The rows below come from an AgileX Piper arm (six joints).
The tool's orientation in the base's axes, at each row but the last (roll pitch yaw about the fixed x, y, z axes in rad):
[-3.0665, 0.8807, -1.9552]
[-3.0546, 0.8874, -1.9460]
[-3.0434, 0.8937, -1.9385]
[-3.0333, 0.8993, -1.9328]
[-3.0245, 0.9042, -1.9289]
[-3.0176, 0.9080, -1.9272]
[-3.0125, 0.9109, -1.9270]
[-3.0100, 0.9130, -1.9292]
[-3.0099, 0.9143, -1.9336]
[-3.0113, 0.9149, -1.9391]
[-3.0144, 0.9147, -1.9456]
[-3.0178, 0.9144, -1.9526]
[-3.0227, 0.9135, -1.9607]
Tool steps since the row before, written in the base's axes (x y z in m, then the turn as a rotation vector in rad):
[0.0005, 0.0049, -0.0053, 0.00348, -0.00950, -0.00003]
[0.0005, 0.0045, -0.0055, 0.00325, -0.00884, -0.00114]
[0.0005, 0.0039, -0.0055, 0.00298, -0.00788, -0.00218]
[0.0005, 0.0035, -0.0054, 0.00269, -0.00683, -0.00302]
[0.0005, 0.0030, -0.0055, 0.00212, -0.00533, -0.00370]
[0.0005, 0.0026, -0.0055, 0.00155, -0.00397, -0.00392]
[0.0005, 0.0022, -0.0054, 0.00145, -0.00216, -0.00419]
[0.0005, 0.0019, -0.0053, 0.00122, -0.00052, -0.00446]
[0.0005, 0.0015, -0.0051, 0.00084, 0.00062, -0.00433]
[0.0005, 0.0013, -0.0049, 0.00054, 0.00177, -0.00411]
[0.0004, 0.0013, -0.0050, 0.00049, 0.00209, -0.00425]
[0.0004, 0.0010, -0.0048, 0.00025, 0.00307, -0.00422]
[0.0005, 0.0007, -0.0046, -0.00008, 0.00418, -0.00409]
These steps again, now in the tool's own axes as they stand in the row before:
[0.0011, 0.0019, 0.0069, 0.00480, -0.00720, -0.00524]
[0.0015, 0.0018, 0.0067, 0.00533, -0.00665, -0.00417]
[0.0019, 0.0016, 0.0063, 0.00563, -0.00593, -0.00296]
[0.0021, 0.0014, 0.0059, 0.00575, -0.00516, -0.00183]
[0.0025, 0.0013, 0.0056, 0.00554, -0.00395, -0.00059]
[0.0027, 0.0011, 0.0053, 0.00505, -0.00283, 0.00026]
[0.0029, 0.0009, 0.0050, 0.00424, -0.00192, 0.00163]
[0.0030, 0.0008, 0.0047, 0.00357, -0.00096, 0.00283]
[0.0031, 0.0006, 0.0043, 0.00289, -0.00012, 0.00338]
[0.0030, 0.0005, 0.0041, 0.00213, 0.00065, 0.00392]
[0.0031, 0.0006, 0.0041, 0.00207, 0.00085, 0.00420]
[0.0031, 0.0005, 0.0038, 0.00155, 0.00151, 0.00476]
[0.0031, 0.0002, 0.0035, 0.00089, 0.00231, 0.00530]

